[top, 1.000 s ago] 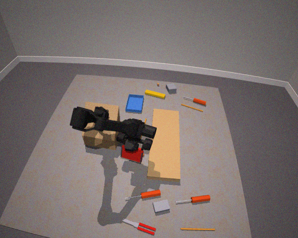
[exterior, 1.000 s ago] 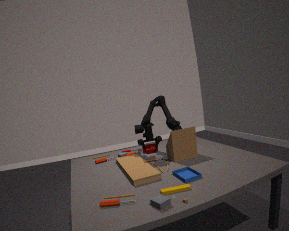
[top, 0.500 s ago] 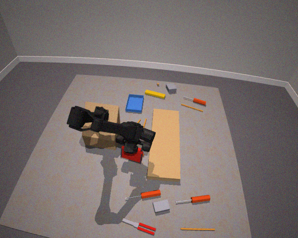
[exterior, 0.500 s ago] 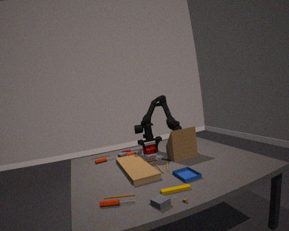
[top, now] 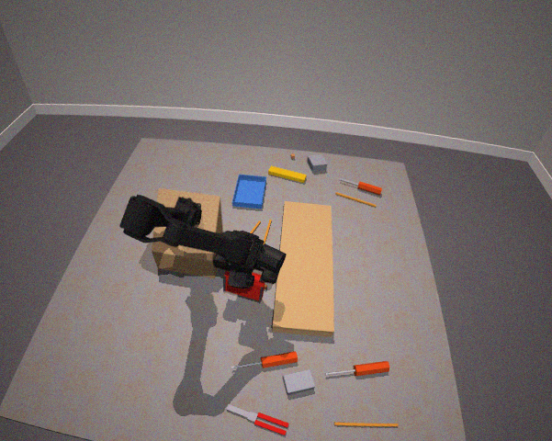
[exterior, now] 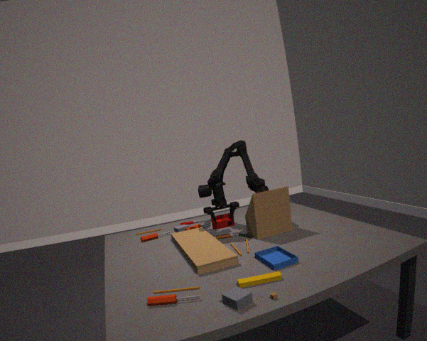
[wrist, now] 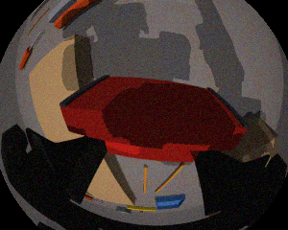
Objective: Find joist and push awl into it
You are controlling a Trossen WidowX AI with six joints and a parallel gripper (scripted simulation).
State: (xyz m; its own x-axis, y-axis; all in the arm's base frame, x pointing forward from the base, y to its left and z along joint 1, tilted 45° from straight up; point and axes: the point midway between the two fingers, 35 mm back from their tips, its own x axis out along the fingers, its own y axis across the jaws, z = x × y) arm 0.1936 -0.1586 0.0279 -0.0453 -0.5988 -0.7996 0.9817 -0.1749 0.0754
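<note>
Right now the red stud finder is 2 cm behind my gripper tip. Also, from my gripper tip: awl 7 cm below, 3 cm to the left, 1 cm behind; blue tray 45 cm to the left, 6 cm below, 6 cm behind; yellow bar 58 cm to the left, 9 cm ahead, 7 cm below.
</note>
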